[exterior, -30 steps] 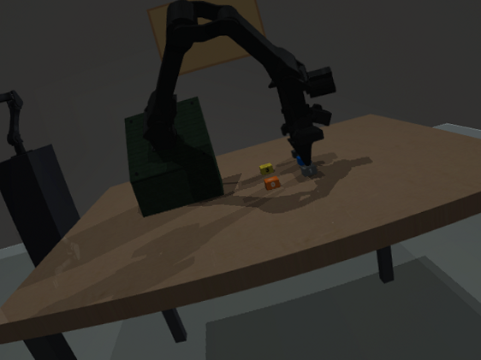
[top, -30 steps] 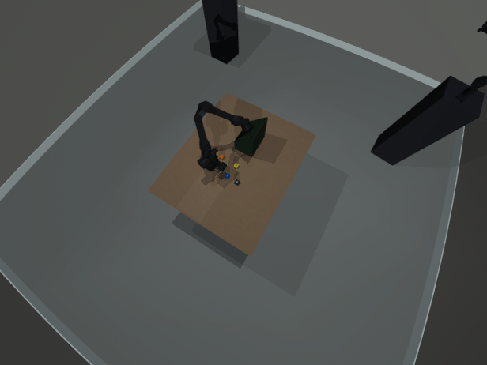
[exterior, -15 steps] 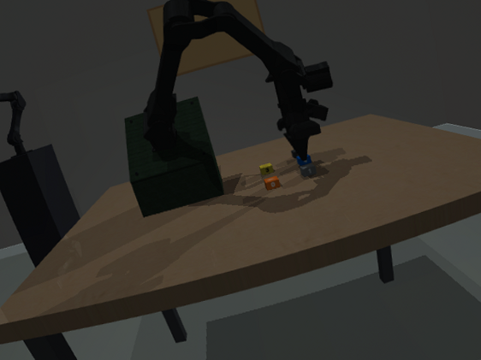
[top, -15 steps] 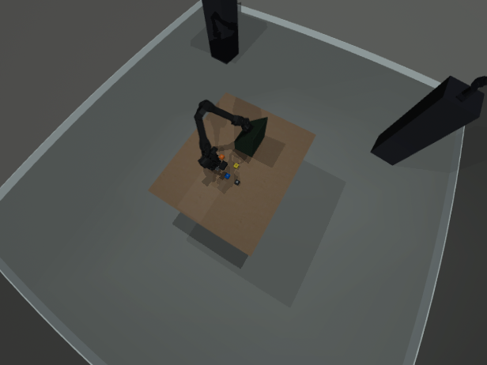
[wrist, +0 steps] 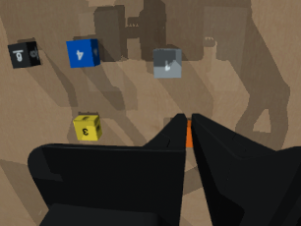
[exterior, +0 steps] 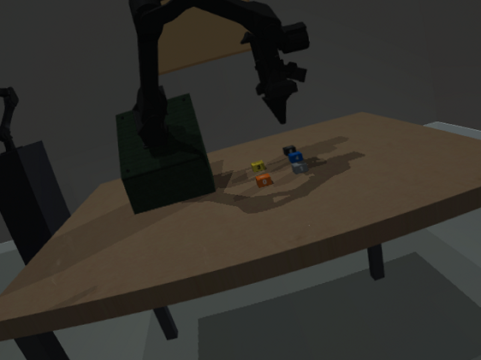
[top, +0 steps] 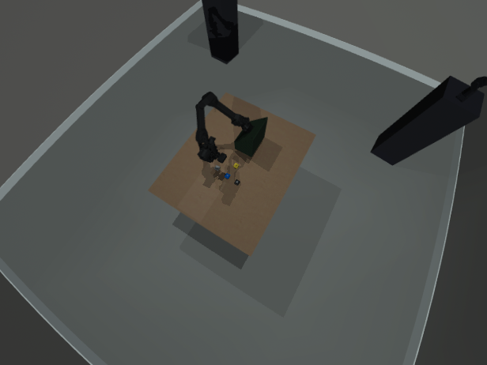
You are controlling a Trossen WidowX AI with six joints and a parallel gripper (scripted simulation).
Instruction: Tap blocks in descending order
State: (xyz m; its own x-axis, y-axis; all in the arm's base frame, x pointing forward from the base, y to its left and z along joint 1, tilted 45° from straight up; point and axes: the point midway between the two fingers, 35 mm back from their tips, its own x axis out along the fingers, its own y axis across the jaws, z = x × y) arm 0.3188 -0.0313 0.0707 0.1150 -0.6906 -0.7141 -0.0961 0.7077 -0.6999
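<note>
Now: the orange block 80 mm behind my gripper tip, 20 mm to the right of it and 120 mm below it. Also, from my gripper tip: grey block: 20 mm ahead, 10 mm to the left, 120 mm below; yellow block: 80 mm behind, 120 mm to the left, 120 mm below; blue block: 20 mm ahead, 120 mm to the left, 120 mm below.
</note>
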